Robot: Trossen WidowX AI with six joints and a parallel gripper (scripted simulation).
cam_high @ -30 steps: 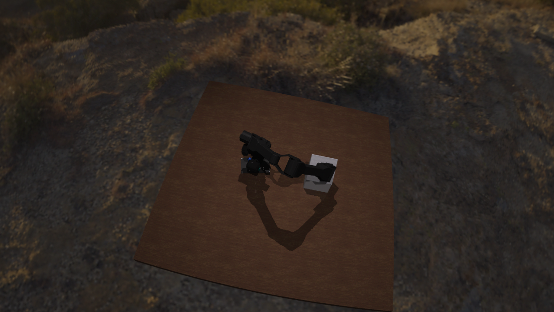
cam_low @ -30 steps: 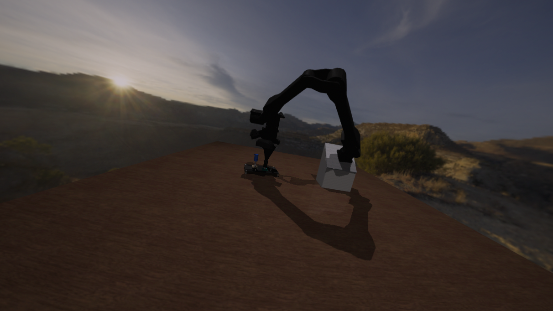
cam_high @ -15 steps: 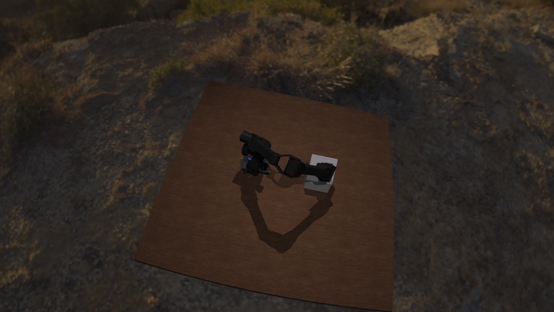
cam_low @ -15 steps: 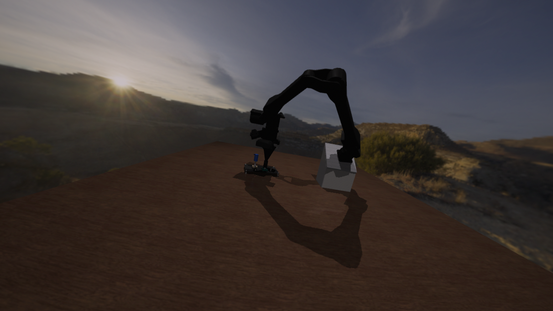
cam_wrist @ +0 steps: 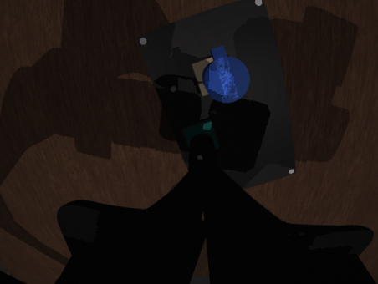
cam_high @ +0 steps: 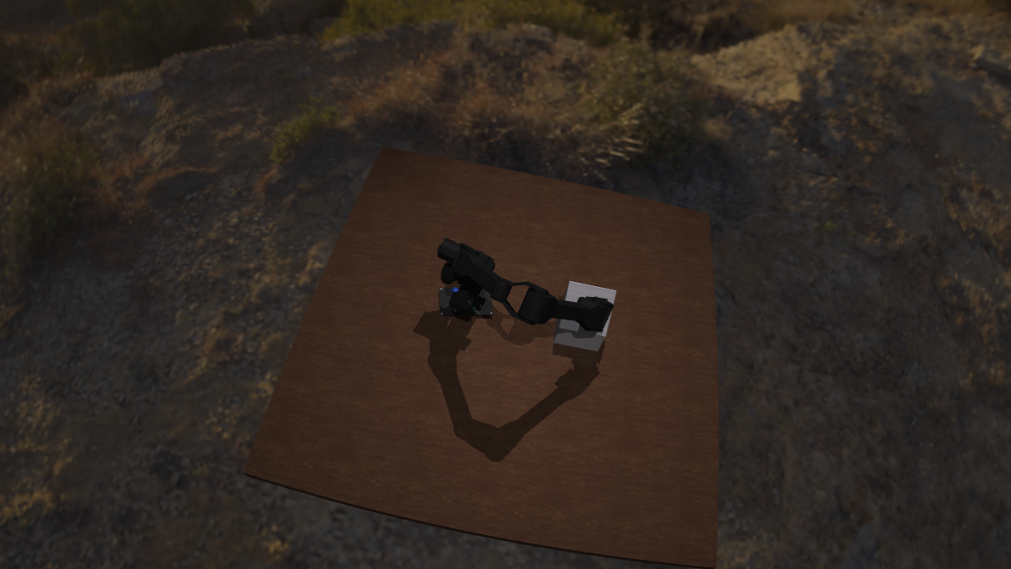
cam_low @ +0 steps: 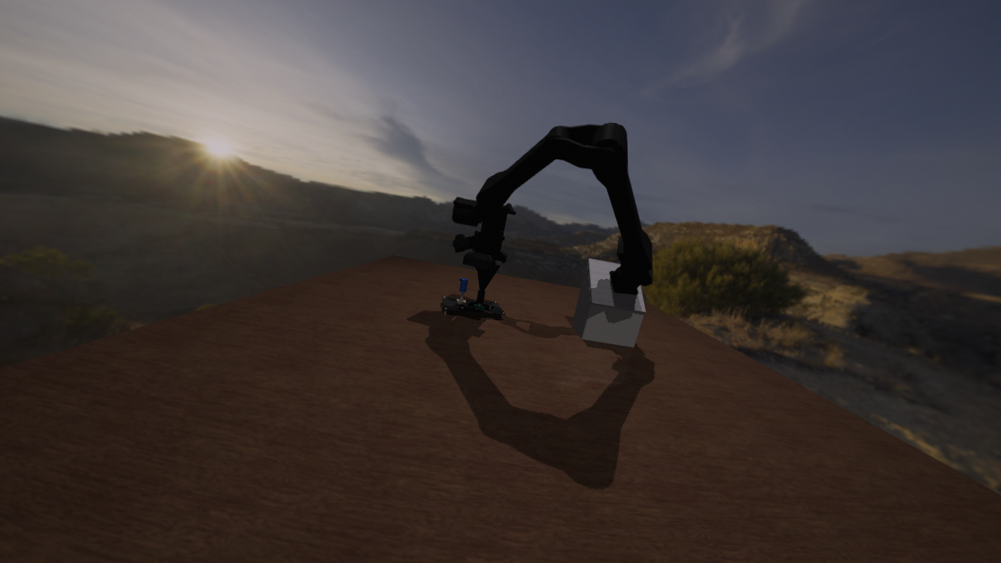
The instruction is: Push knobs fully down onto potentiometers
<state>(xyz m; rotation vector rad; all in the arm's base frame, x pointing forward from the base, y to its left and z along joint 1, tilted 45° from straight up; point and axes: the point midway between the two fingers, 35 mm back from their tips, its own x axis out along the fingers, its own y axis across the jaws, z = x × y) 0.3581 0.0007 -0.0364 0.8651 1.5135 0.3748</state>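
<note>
Right now my gripper tip is 1 cm above the black knob. Round my gripper tip: blue knob (5 cm ahead, 1 cm to the right).
</note>
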